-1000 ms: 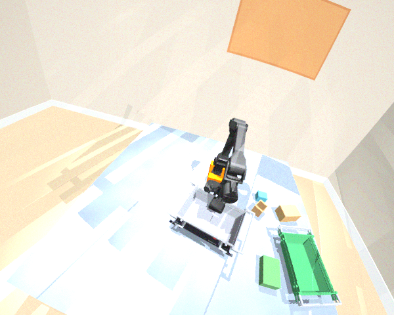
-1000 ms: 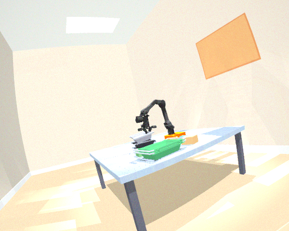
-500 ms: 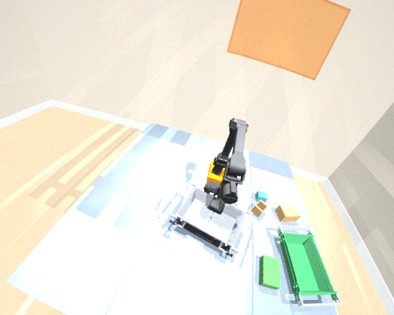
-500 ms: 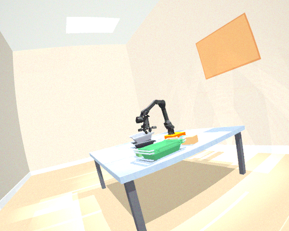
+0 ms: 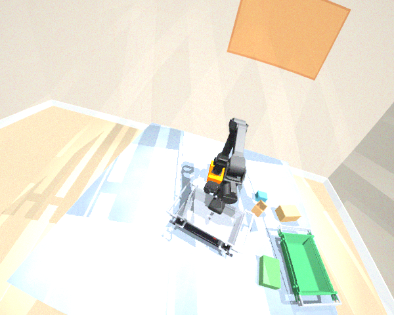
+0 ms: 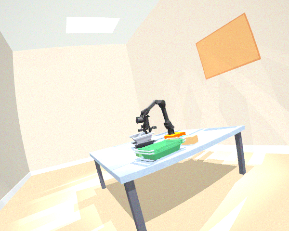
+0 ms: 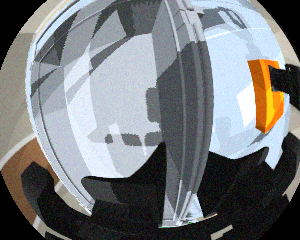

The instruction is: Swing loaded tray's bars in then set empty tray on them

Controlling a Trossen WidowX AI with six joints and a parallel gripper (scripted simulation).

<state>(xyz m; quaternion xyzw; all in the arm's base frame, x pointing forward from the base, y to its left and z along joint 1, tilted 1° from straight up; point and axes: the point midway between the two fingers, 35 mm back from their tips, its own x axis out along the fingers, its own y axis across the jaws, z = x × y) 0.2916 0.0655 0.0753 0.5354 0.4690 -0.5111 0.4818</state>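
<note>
My gripper tip is now 80 mm short of the clear tray, 30 mm below it and 10 mm to the left of it. Also, from my gripper tip: green block: 330 mm to the left, 170 mm ahead, 70 mm below; tan wedge: 430 mm to the left, 200 mm behind, 60 mm below; cyan block: 250 mm to the left, 250 mm behind, 60 mm below.
</note>
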